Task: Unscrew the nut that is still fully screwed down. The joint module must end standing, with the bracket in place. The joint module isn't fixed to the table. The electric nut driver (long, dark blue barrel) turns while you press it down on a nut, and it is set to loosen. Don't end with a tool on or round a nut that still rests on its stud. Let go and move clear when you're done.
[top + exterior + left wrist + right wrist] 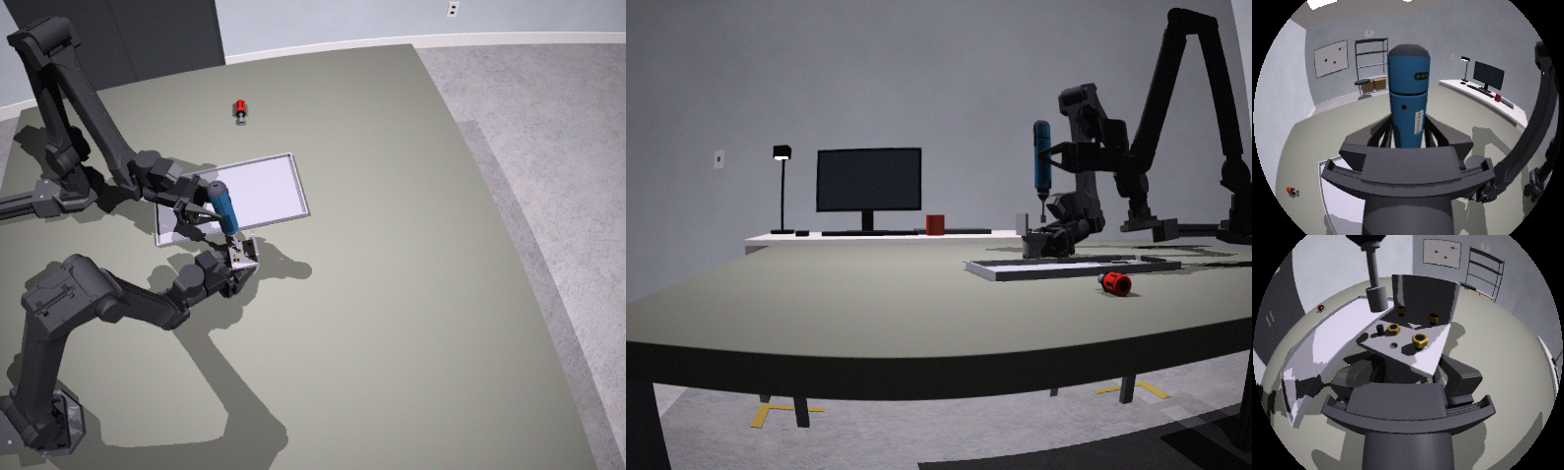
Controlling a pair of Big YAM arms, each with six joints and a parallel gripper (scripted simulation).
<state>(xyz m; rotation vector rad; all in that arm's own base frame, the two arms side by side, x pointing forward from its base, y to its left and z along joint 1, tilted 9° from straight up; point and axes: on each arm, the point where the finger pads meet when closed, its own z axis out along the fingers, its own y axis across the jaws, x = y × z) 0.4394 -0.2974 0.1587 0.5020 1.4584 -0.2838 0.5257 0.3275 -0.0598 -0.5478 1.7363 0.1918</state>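
My right gripper is now 50 mm below the bracket. Also, from my right hand: socket tip (20 mm behind, 20 mm to the left, 80 mm above); then short red-handled tool (10 mm ahead, 540 mm to the left, 10 mm below); then shallow white tray (50 mm behind, 210 mm to the left, 20 mm below).
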